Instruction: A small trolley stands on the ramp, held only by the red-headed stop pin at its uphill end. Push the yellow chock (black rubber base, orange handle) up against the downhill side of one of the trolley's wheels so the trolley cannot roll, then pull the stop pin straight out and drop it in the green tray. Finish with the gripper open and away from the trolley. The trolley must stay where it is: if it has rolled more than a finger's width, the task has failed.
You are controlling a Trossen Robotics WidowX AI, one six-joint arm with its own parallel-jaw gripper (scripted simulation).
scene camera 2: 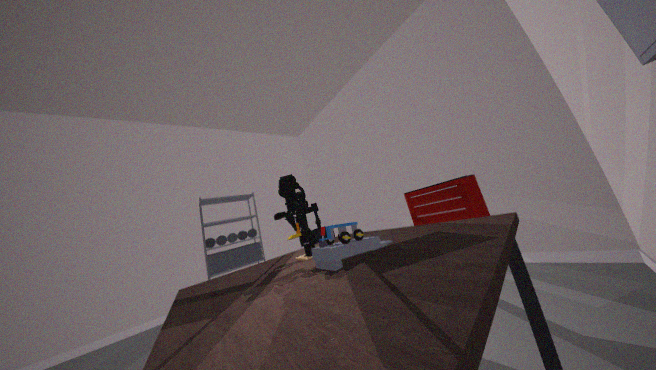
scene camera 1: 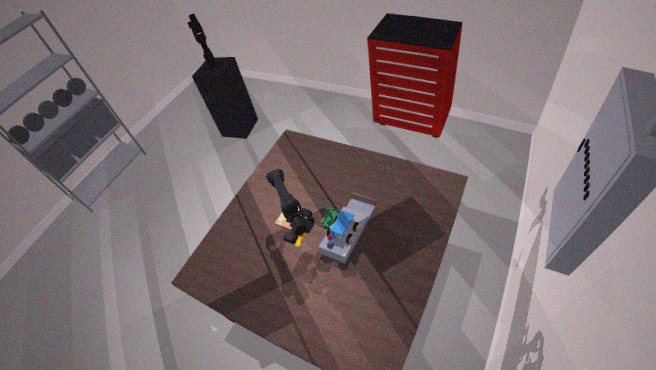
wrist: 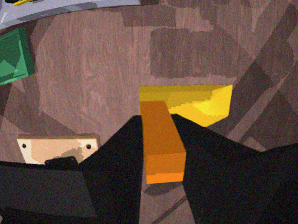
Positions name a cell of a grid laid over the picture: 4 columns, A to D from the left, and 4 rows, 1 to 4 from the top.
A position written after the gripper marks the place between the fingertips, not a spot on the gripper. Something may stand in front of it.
The gripper (wrist: C3) carries a yellow chock (wrist: C3). Further things: a grey ramp (scene camera 2: C3).
The grey ramp is seen too in scene camera 1 (scene camera 1: C3).
